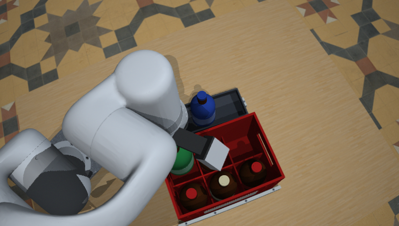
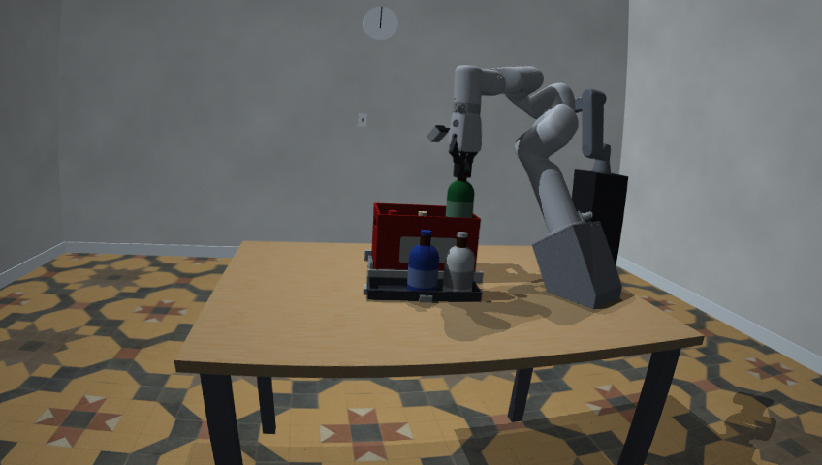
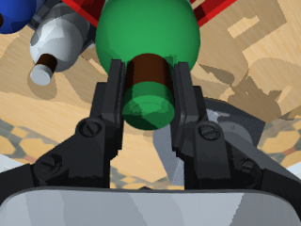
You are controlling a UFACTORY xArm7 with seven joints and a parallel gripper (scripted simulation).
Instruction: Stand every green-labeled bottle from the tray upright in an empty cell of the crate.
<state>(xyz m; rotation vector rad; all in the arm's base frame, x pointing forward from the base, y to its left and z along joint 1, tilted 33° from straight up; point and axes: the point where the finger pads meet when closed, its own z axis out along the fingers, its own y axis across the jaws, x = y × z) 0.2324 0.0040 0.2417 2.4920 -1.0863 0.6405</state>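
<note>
The green bottle lies 70 mm below my hand. From my hand the other things lie so: white bottle: 210 mm below, 160 mm to the left, 40 mm ahead; red crate: 210 mm below, 80 mm ahead, 50 mm to the right; blue bottle: 210 mm below, 140 mm to the left, 130 mm ahead.
</note>
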